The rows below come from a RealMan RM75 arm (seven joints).
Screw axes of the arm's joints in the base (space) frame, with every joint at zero. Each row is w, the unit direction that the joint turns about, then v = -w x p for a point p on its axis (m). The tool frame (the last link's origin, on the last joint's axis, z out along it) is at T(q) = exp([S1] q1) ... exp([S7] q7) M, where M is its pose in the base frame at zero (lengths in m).
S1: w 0 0 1 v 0 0 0
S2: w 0 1 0 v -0.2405 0 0
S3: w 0 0 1 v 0 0 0
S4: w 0 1 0 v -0.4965 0 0
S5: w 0 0 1 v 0 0 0
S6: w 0 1 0 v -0.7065 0 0
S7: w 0 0 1 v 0 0 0
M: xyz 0 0 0.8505 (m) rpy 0 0 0 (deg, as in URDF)
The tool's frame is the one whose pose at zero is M.
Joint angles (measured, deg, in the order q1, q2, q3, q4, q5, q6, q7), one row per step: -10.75, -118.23, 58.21, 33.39, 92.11, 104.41, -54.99; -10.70, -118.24, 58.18, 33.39, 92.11, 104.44, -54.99; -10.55, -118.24, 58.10, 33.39, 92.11, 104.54, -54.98; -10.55, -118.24, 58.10, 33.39, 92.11, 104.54, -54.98; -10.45, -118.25, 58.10, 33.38, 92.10, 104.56, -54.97; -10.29, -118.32, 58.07, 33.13, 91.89, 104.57, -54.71; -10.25, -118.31, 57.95, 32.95, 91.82, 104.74, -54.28; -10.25, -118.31, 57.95, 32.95, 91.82, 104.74, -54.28; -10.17, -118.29, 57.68, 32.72, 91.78, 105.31, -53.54; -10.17, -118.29, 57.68, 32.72, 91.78, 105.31, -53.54; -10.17, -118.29, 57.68, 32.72, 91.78, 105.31, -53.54; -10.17, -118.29, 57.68, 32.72, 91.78, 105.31, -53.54; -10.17, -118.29, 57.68, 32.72, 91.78, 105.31, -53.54; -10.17, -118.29, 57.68, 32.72, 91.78, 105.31, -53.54; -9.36, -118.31, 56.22, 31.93, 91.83, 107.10, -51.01; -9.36, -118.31, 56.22, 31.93, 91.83, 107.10, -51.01
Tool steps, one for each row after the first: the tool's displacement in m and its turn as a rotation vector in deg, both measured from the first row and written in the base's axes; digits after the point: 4 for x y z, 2 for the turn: -0.0001, -0.0003, 0.0000, 0.01, -0.03, 0.05; -0.0006, -0.0011, 0.0003, 0.05, -0.11, 0.16; -0.0006, -0.0011, 0.0003, 0.05, -0.11, 0.16; -0.0009, -0.0016, 0.0003, 0.04, -0.14, 0.25; -0.0012, -0.0027, -0.0002, 0.26, -0.40, 0.45; -0.0014, -0.0032, 0.0000, 0.55, -0.53, 0.28; -0.0014, -0.0032, 0.0000, 0.55, -0.53, 0.28; -0.0014, -0.0046, 0.0008, 0.96, -0.88, -0.21; -0.0014, -0.0046, 0.0008, 0.96, -0.88, -0.21; -0.0014, -0.0046, 0.0008, 0.96, -0.88, -0.21; -0.0014, -0.0046, 0.0008, 0.96, -0.88, -0.21; -0.0014, -0.0046, 0.0008, 0.96, -0.88, -0.21; -0.0014, -0.0046, 0.0008, 0.96, -0.88, -0.21; -0.0036, -0.0115, 0.0040, 2.82, -1.98, -1.01; -0.0036, -0.0115, 0.0040, 2.82, -1.98, -1.01
